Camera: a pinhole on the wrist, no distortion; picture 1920 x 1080 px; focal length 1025.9 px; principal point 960.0 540.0 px. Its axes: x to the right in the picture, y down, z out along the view. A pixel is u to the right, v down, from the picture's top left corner.
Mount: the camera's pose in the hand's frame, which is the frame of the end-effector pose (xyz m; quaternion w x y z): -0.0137 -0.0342 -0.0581 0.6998 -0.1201 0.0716 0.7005
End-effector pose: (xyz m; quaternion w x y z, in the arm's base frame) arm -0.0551 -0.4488 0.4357 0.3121 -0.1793 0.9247 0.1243
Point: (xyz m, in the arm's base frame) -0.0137 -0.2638 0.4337
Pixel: 1694.5 810.3
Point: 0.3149 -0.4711 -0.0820
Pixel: 298.1 342.4
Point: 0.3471 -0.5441 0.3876
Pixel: outside the picture
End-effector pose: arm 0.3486 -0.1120 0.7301 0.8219 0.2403 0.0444 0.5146
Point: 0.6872 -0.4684 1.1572
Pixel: 347.1 573.5
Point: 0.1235 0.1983 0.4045
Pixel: behind the camera
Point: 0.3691 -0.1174 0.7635
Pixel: 995.7 215.9
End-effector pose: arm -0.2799 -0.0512 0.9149 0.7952 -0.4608 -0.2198 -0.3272
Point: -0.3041 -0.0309 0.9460
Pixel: 740.4 343.4
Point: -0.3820 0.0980 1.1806
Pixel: 100.2 196.1
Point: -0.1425 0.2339 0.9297
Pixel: 1354.6 394.0
